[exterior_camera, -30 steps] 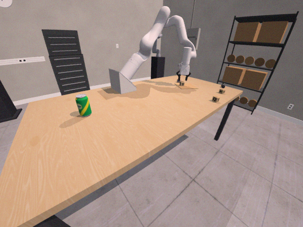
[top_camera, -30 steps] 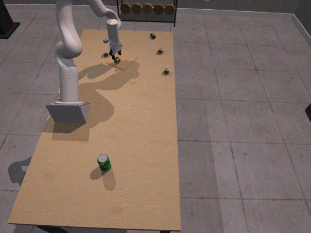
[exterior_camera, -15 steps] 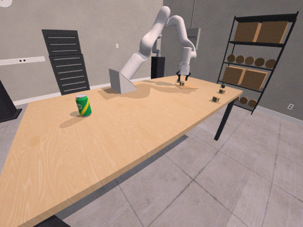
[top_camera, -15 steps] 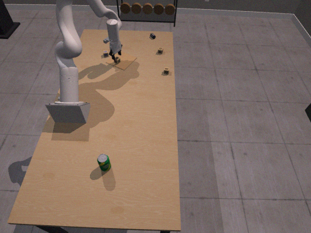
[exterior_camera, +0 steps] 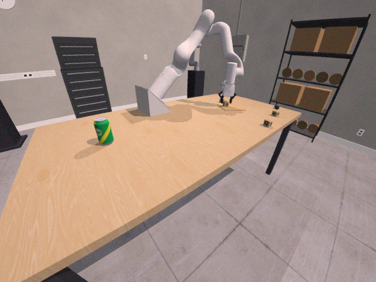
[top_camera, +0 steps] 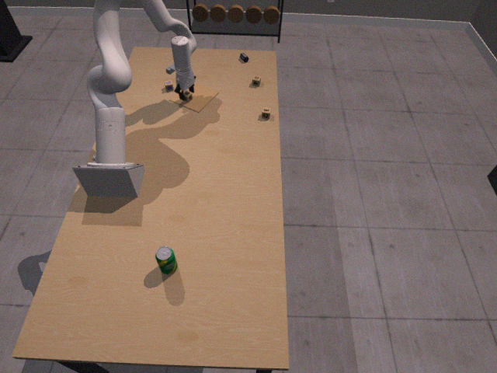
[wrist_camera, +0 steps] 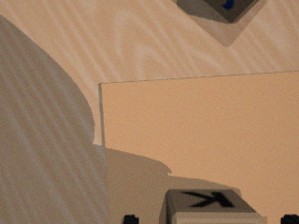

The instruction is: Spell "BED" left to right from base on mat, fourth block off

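Now: the tan mat 3 cm ahead of my hand, 4 cm to the left of it and 4 cm below it. Also, from my hand: green can (10 cm ahead, 98 cm to the right, 2 cm above); then wooden letter block (37 cm ahead, 18 cm to the left, 2 cm below); then small dark object (28 cm ahead, 43 cm to the left, 3 cm below).
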